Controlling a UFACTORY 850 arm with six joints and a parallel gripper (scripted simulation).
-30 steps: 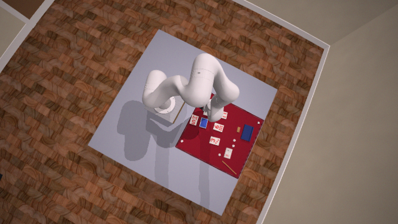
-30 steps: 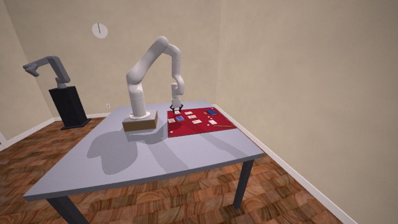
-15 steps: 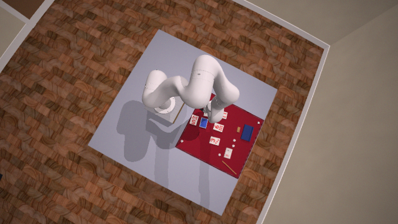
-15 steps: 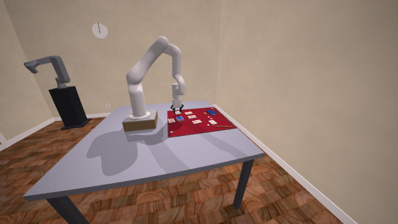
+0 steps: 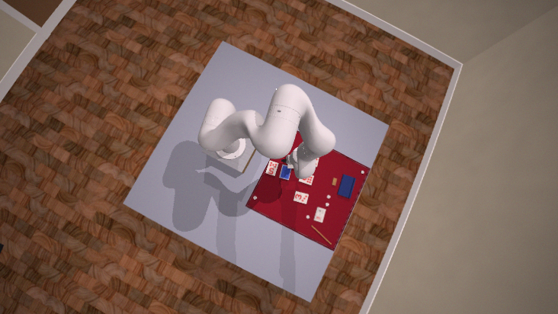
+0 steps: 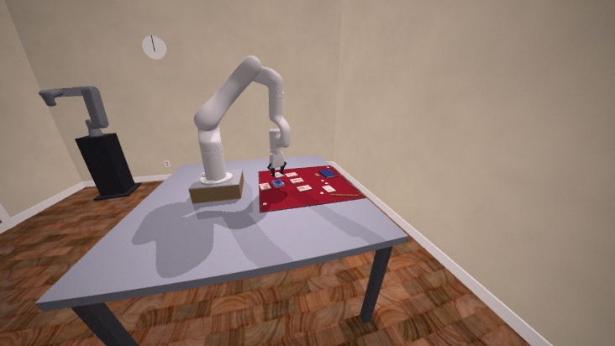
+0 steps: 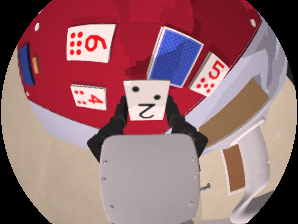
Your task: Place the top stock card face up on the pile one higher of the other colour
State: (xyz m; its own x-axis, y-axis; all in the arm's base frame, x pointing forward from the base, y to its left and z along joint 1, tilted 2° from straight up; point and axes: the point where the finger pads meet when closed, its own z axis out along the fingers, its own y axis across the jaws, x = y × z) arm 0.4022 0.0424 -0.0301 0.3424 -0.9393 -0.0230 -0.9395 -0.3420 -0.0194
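The red card cloth is 17 cm ahead of my hand, 11 cm to the right of it and 7 cm below it. Also, from my hand: pencil: 34 cm ahead, 37 cm to the right, 5 cm below; card: 11 cm behind, 8 cm to the right, 5 cm below.
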